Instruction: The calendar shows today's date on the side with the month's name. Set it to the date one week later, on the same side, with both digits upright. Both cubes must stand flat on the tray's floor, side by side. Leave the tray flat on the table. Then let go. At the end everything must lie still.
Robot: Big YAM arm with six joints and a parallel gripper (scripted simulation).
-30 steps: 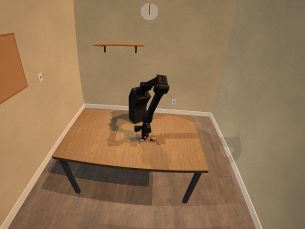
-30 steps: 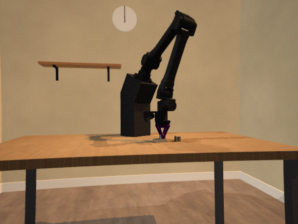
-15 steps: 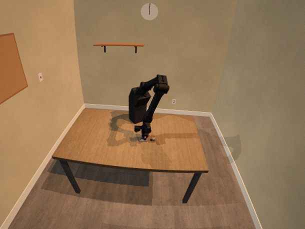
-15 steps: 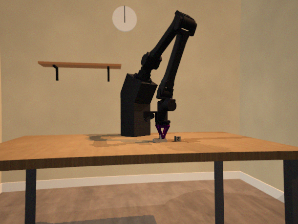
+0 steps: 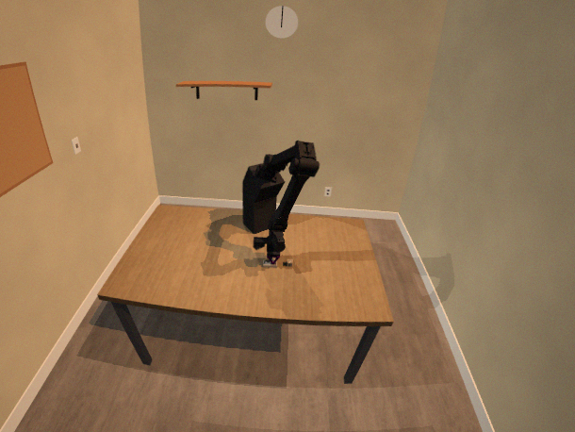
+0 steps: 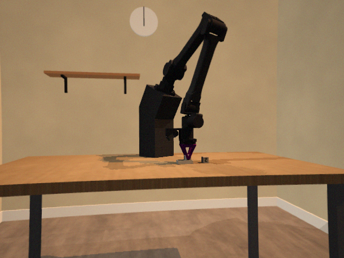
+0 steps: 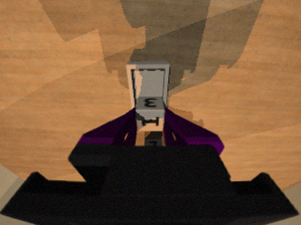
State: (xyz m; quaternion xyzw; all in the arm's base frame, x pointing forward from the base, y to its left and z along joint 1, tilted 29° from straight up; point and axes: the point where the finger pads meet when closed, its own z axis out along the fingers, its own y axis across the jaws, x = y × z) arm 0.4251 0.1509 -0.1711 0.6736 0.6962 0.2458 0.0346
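The tray is 20 mm to the right of my hand and 20 mm below it.
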